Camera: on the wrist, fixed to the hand. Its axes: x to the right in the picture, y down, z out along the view.
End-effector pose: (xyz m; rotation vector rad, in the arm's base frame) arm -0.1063 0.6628 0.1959 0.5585 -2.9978 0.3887
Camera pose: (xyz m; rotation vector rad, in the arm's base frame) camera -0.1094 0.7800 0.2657 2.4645 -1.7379 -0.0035
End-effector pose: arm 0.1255 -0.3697 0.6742 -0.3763 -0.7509 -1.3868
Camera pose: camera 0.2377 -0.3951 0.6007 0.1147 -1.1202 -2.8763
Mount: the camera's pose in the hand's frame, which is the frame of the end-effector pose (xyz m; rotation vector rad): -0.0298 0.0905 -0.0977 -0.1280 -0.1361 -1.5495
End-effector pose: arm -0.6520 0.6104 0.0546 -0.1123 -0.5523 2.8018
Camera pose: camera -0.6343 0.5567 -0.0696 0.3421 -0.4951 1.2657
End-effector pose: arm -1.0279 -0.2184 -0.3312 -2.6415 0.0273 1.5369
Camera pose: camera -0.9632 -0.3175 -0.2632 -1.5457 -1.6420 0.9948
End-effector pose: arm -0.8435 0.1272 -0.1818 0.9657 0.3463 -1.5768
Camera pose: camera -0.7235 0.1911 -0.1936 -0.3575 -1.2347 2.8202
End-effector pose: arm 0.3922 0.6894 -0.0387 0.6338 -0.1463 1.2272
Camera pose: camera 0.2774 0.7332 -0.0981 0.4977 0.1550 -0.3183
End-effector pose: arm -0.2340 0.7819 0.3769 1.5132 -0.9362 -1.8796
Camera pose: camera -0.1330 0.7324 0.4542 -1.5640 -0.4528 1.9863
